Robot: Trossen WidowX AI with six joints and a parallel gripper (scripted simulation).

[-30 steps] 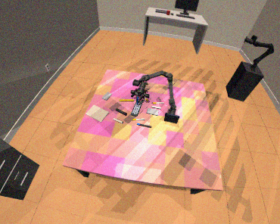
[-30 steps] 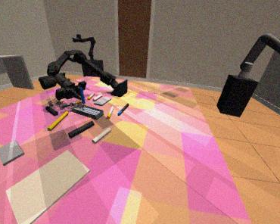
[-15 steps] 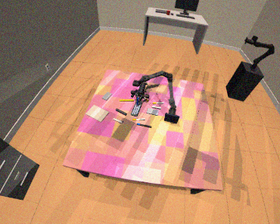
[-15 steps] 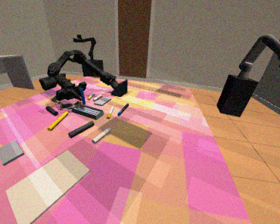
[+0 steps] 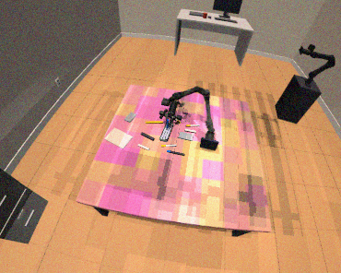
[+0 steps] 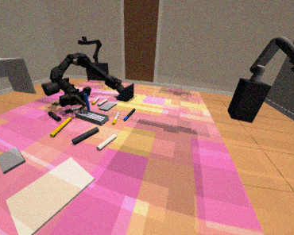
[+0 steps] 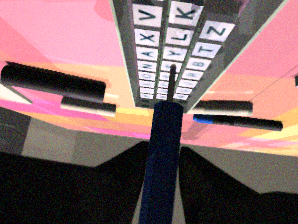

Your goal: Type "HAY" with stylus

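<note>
My gripper tip is 10 mm above the blue stylus. Round my gripper tip: grey block: 360 mm ahead, 70 mm below, 60 mm to the right; yellow marker: 130 mm ahead, 70 mm below, 60 mm to the right; blue-tipped pen: 190 mm to the left, 100 mm behind, 70 mm below.
</note>
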